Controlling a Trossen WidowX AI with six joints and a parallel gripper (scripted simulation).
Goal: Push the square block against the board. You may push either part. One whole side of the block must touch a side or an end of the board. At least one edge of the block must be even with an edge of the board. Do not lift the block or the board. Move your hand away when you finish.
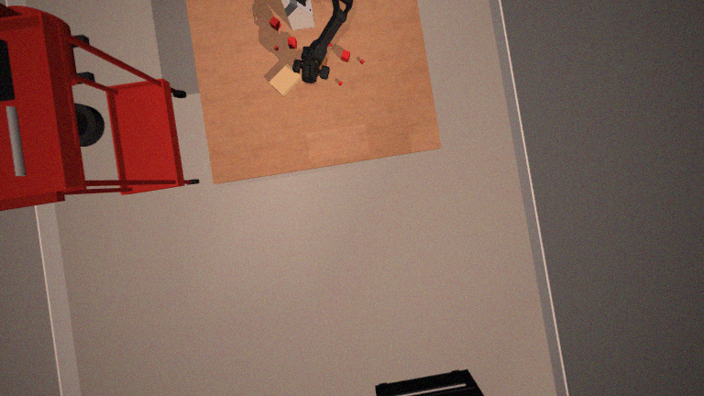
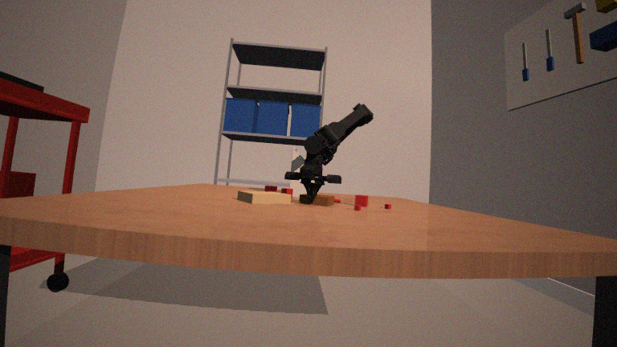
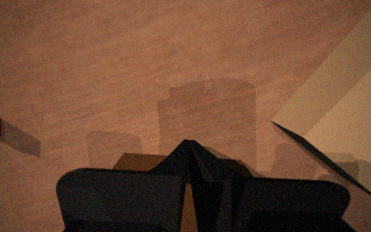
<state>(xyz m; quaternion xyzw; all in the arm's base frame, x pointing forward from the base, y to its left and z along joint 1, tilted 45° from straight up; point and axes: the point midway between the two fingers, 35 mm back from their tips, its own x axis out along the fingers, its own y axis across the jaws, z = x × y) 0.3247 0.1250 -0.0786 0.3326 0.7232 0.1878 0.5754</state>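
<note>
Right now my gripper tip is 60 mm past the square block, 20 mm to the right of it and 10 mm below it. The rest, counted from my gripper tip: pale board: 160 mm to the right, 20 mm ahead, 10 mm above; then red rod: 180 mm behind, 70 mm to the left.
</note>
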